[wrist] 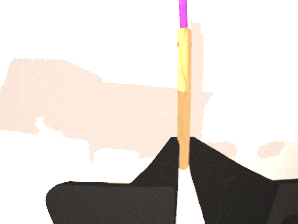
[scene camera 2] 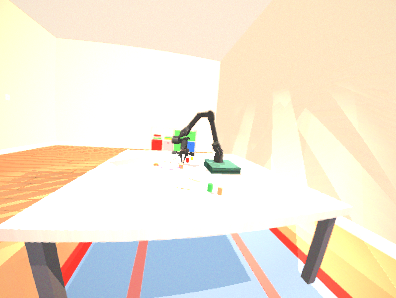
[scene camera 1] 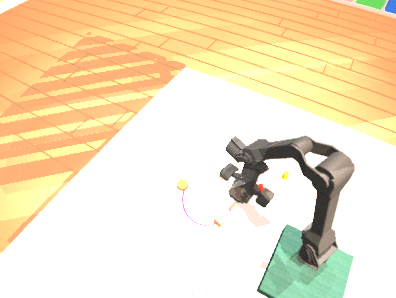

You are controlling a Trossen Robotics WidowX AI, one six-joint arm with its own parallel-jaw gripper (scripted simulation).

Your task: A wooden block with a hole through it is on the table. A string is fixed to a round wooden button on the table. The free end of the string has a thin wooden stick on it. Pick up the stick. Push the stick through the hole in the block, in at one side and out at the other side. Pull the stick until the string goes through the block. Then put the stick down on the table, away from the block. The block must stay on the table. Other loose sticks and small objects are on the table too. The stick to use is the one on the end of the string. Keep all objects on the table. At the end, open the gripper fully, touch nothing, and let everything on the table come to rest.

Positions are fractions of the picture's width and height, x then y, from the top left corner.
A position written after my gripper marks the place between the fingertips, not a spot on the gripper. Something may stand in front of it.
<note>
I see my gripper (scene camera 1: 0.61, 0.66) and a thin wooden stick (wrist: 0.62, 0.16).
My gripper also shows in the wrist view (wrist: 0.61, 0.64).
</note>
